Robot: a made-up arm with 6 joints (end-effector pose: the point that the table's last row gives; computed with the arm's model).
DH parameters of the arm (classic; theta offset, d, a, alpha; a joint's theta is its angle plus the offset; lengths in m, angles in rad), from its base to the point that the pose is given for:
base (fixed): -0.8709 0 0.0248 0
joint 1: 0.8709 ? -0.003 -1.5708
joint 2: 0.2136 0 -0.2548 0
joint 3: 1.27 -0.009 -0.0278 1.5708
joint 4: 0 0.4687 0.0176 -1.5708
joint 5: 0 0.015 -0.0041 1.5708
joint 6: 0 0.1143 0.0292 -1.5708
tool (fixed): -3.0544 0.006 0 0
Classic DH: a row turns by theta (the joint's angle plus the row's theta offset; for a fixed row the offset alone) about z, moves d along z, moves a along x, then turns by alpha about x.
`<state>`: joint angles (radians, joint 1 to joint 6).
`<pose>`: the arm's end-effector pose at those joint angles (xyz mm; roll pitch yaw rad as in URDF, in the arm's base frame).
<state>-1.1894 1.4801 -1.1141 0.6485 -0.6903 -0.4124</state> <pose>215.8 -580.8 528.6 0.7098 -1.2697 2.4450</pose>
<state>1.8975 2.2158 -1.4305 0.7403 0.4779 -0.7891</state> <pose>-221.8 528.2 150.6 -1.3265 -0.4533 2.0411</pose>
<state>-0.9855 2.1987 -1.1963 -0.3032 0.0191 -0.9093</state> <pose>291.7 -479.5 77.4 -2.1700 -0.1341 0.2396</pose>
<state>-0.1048 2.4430 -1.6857 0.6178 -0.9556 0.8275</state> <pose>725.9 -109.8 239.5 0.1462 -0.2752 -2.1307</pose>
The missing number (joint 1, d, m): 0.374
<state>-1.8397 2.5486 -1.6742 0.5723 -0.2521 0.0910</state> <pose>-144.4 -667.8 74.7 -0.9269 -0.7260 -2.7894</pose>
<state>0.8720 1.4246 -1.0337 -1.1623 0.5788 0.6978</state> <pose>418.2 337.9 419.8 -2.4086 -0.6919 1.2560</pose>
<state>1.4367 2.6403 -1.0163 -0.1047 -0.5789 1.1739</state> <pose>20.5 310.4 -116.4 -1.0059 -0.1541 0.3490</pose>
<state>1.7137 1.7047 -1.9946 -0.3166 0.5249 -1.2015</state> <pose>-28.3 605.4 773.8 -3.0110 -0.0616 3.0308</pose>
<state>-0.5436 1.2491 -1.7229 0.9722 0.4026 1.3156</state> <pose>426.4 -190.1 959.4 0.4069 0.5065 -1.4835</pose>
